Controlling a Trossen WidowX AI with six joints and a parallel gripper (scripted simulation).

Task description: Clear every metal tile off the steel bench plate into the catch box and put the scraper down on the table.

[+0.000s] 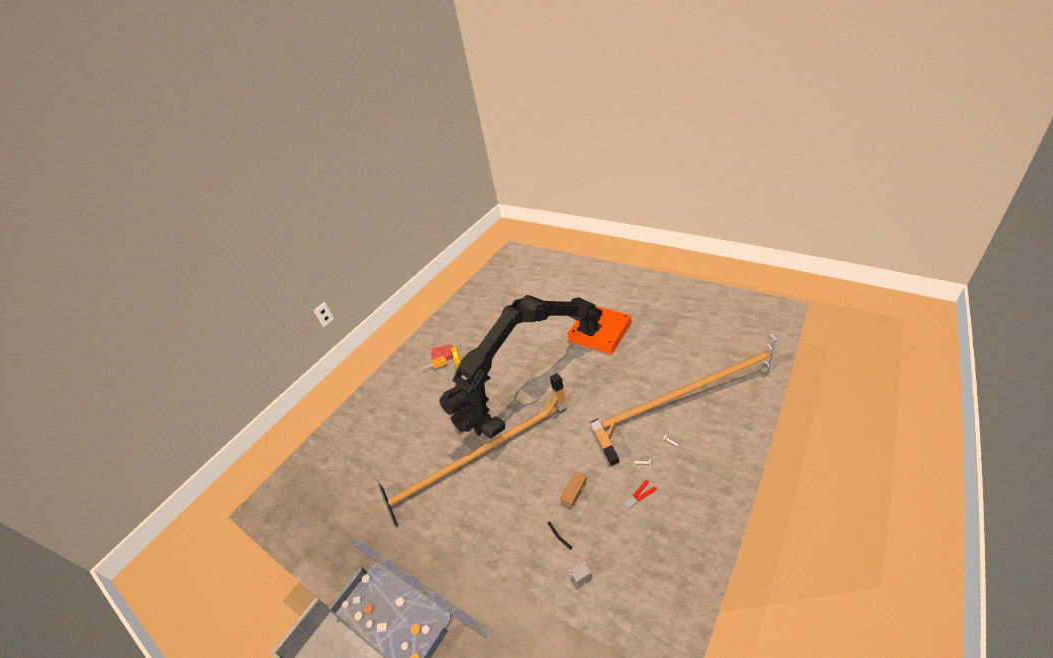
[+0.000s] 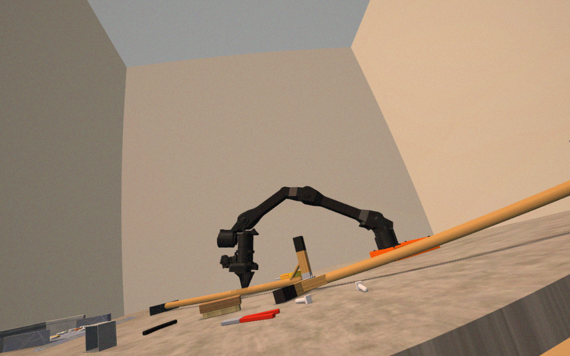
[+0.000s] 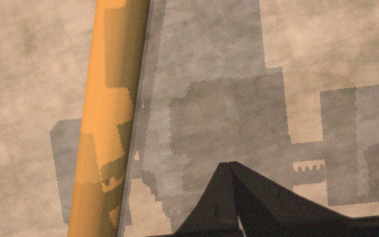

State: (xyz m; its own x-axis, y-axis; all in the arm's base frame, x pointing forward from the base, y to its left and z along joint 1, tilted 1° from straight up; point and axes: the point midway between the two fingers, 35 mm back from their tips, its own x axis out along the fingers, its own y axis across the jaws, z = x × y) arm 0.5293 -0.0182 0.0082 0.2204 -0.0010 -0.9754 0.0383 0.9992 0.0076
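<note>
My gripper tip is 4 cm short of the long scraper, 5 cm to the right of it and 5 cm below it. Round my gripper tip: wooden block (3 cm behind, 34 cm to the left); orange-handled screwdriver (12 cm behind, 35 cm to the right); black strip (9 cm ahead, 39 cm to the left, 1 cm below).
</note>
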